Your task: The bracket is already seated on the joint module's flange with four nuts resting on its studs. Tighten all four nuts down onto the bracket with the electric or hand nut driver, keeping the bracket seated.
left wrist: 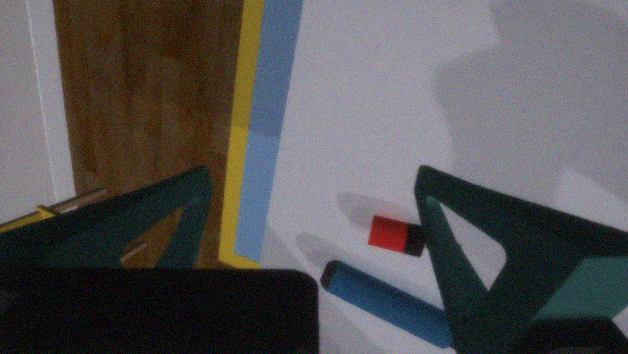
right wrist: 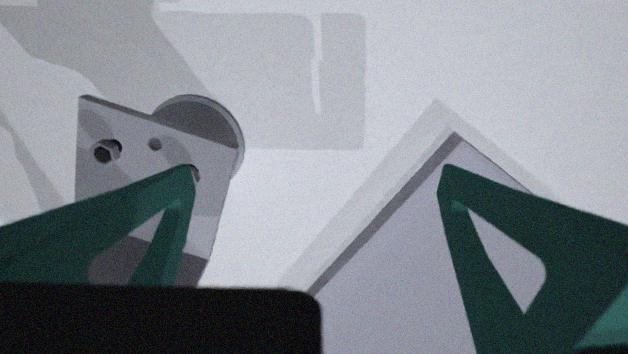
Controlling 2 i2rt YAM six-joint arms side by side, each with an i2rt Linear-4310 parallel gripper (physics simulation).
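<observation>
The light-grey bracket is at the left of the right wrist view, with the joint module's round flange showing behind its top edge. A nut is on its upper left, with a dark gap beside it. A small hole is to its right. Part of another dark opening or nut shows beside the left fingertip; the rest is hidden. My right gripper is open and empty, its left finger over the bracket in view. My left gripper is open and empty. A blue handle, possibly a driver's, lies partly behind its right finger.
A red and black cylinder lies beside the blue handle, close to the right finger in view. A yellow and blue edge strip runs along the table's side, with wooden floor beyond. A flat grey panel lies right of the bracket.
</observation>
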